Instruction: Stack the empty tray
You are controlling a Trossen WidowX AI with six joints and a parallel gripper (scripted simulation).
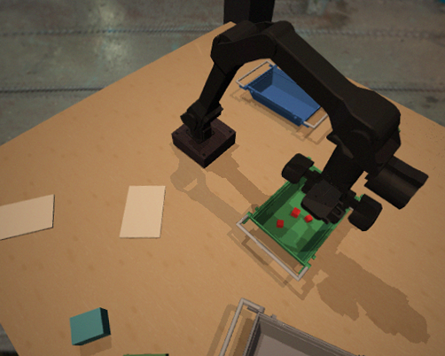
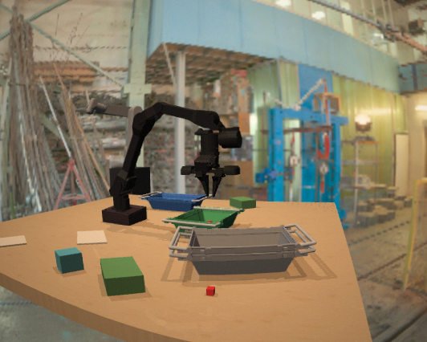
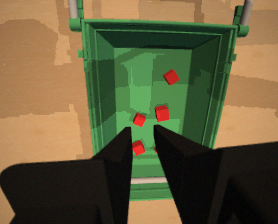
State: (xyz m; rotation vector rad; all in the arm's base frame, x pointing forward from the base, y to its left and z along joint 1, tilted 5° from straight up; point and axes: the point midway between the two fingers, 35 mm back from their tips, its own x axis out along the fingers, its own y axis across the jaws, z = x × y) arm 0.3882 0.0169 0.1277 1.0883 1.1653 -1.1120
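My gripper tip is 350 mm past the blue tray, 340 mm to the right of it and 80 mm above it. From my gripper tip the other things lie so: teal block 500 mm to the right, 140 mm behind, 100 mm below.
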